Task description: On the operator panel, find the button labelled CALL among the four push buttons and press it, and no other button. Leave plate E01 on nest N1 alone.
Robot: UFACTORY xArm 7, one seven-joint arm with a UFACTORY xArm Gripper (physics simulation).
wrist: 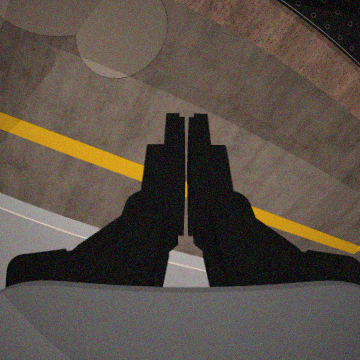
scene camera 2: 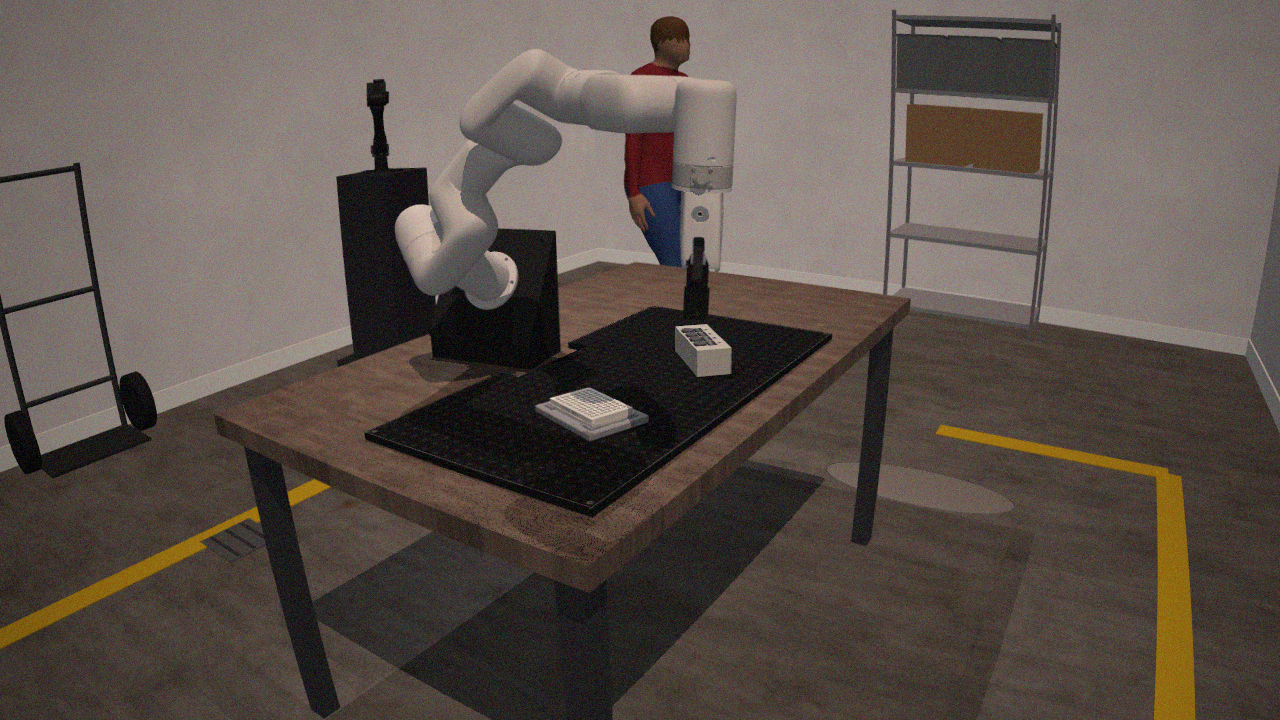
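Note:
The operator panel is a white box with dark buttons on its sloping top, on the far half of the black board; the button labels are too small to read, and the panel does not show in the wrist view. My gripper is shut and empty. It points down, and in the scene view its tips appear just above and behind the panel; its exact height is hard to tell. The white plate E01 sits on the pale nest N1, nearer the camera on the board.
The black board lies on the wooden table. A black block stands by the arm's base. A person in red stands behind the arm. The wrist view shows floor with a yellow line.

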